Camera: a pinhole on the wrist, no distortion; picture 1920 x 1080 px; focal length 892.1 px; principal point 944.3 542.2 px. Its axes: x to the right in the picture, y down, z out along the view. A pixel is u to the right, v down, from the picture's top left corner.
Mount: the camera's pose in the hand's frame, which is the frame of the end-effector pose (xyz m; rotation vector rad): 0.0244 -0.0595 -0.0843 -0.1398 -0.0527 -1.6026
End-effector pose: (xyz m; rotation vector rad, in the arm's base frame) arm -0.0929 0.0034 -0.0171 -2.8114 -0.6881 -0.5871
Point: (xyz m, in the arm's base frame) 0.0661 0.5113 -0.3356
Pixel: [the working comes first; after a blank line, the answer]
In the camera's frame: 0.3426 0.1565 0.5331

1517.6 804.2
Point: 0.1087 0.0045 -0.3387
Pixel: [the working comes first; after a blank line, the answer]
In the camera's frame: -0.1270 -0.0248 0.4605

698.4 494.2
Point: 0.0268 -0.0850 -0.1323
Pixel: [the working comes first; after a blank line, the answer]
In the camera's frame: -0.1769 -0.0292 0.2264

247.5 427.0
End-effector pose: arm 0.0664 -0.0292 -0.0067 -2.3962 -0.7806 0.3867
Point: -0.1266 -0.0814 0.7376
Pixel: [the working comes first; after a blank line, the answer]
In the camera's frame: 0.3958 -0.2344 -0.5071

behind the camera
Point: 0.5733 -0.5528 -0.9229
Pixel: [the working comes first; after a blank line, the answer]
In the camera's frame: -1.1374 0.0728 0.5049

outside the picture
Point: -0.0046 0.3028 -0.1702
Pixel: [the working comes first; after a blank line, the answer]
In the camera's frame: 0.1336 0.1199 0.3830

1255.4 821.4
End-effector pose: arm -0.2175 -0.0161 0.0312 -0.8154 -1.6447 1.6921
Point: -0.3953 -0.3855 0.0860
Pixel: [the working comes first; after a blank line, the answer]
In the camera's frame: 0.0468 -0.2341 0.4370

1039.8 64.4
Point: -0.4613 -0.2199 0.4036
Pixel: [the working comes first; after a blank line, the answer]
In the camera's frame: 0.3533 -0.0494 0.3692

1798.0 422.9
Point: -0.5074 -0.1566 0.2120
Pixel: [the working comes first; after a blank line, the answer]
In the camera's frame: 0.1602 0.0223 0.3898

1311.0 593.3
